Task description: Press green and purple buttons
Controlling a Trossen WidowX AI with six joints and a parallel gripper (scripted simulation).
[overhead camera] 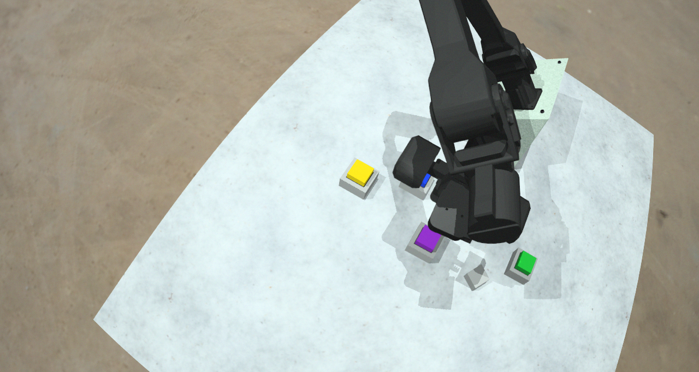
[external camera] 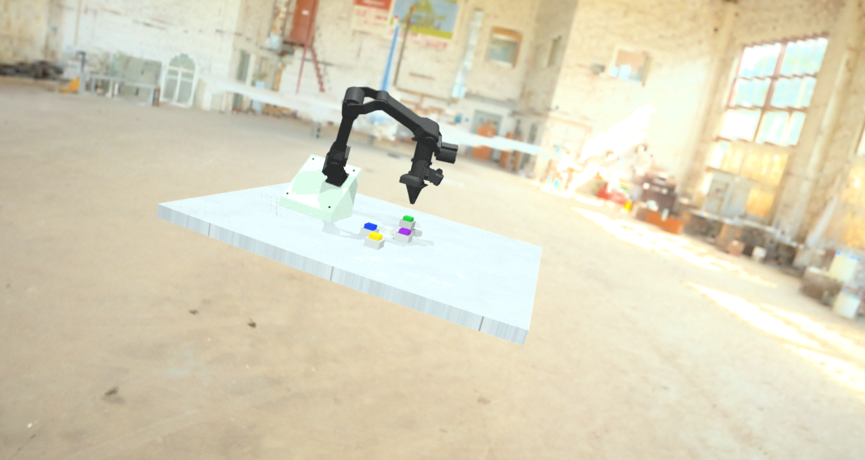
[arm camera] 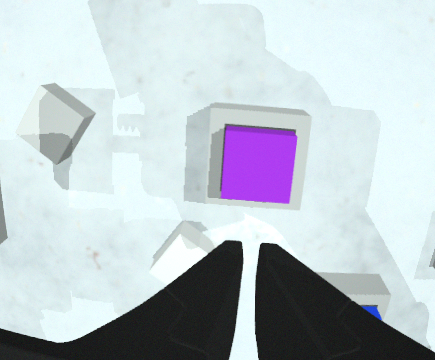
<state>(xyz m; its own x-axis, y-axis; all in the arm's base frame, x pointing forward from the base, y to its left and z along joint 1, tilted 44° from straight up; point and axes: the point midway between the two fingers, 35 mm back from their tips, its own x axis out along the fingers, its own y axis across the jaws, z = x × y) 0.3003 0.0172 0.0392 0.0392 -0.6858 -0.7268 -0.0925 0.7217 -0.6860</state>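
The purple button is 9 cm below my gripper tip and 1 cm to the right of it. Round my gripper tip: white block: 12 cm below, 7 cm behind, 2 cm to the left; grey block: 12 cm below, 11 cm to the left; blue button: 9 cm below, 9 cm behind, 8 cm to the right.
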